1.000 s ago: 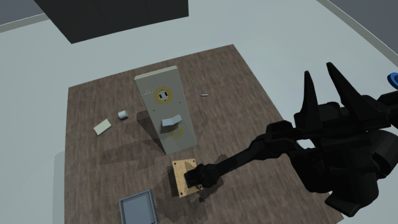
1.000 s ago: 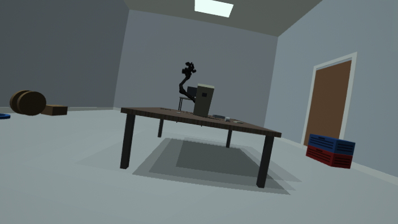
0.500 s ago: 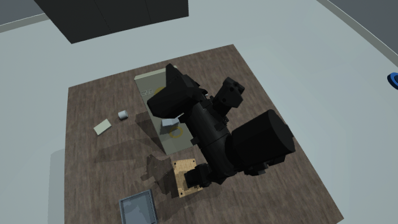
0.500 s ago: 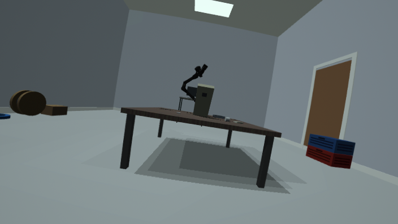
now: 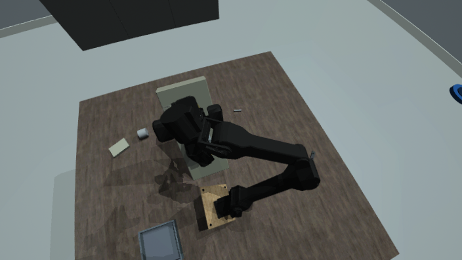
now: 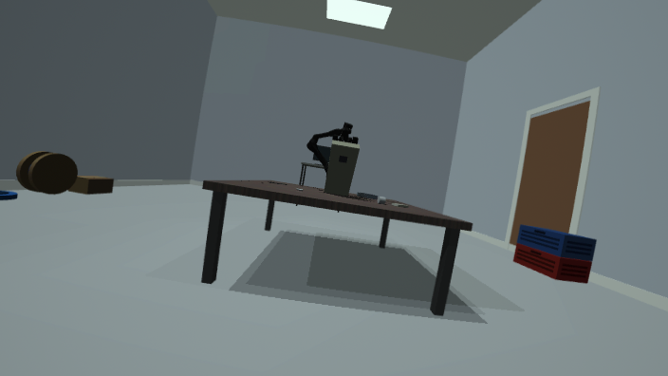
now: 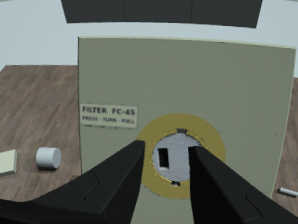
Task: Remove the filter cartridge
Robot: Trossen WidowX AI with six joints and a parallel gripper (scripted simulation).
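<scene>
Now: the round filter cartridge 100 mm below my gripper tip, 70 mm ahead of it and 10 mm to the right of it. Round my gripper tip: grey tray 360 mm below, 360 mm behind, 270 mm to the left; beige block 410 mm to the left, 360 mm below, 140 mm ahead; small pin 360 mm below, 250 mm to the right, 160 mm ahead.
</scene>
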